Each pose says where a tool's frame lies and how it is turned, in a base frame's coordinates. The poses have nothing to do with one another.
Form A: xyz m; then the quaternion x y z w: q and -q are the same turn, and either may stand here.
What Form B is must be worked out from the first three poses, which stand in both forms.
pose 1, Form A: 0.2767, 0.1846, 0.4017, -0.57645, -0.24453, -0.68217, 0.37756
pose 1, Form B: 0.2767, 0.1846, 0.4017, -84.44, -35.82, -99.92
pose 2, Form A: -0.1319, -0.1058, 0.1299, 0.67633, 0.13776, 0.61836, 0.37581
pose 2, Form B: -0.1319, -0.1058, 0.1299, 99.15, 20.20, 90.65
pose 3, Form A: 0.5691, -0.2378, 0.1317, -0.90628, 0.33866, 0.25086, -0.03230
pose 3, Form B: 0.5691, -0.2378, 0.1317, 159.86, -59.74, -44.25
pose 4, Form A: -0.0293, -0.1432, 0.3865, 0.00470, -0.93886, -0.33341, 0.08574
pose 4, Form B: -0.0293, -0.1432, 0.3865, 0.80, -160.35, -56.94
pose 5, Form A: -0.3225, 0.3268, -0.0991, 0.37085, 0.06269, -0.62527, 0.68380
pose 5, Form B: -0.3225, 0.3268, -0.0991, 47.63, 8.05, -80.31
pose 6, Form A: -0.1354, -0.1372, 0.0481, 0.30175, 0.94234, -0.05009, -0.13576
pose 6, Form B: -0.1354, -0.1372, 0.0481, -50.07, -156.36, 8.31
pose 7, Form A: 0.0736, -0.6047, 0.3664, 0.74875, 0.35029, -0.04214, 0.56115
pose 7, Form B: 0.0736, -0.6047, 0.3664, 101.07, 47.28, -5.69
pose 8, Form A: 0.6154, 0.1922, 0.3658, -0.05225, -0.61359, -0.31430, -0.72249
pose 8, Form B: 0.6154, 0.1922, 0.3658, 6.61, 77.64, 39.77
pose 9, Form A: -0.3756, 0.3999, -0.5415, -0.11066, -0.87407, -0.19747, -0.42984
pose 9, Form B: -0.3756, 0.3999, -0.5415, 15.82, 124.96, 28.23
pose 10, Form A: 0.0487, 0.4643, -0.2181, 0.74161, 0.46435, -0.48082, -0.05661
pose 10, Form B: 0.0487, 0.4643, -0.2181, -128.88, -80.70, 83.56
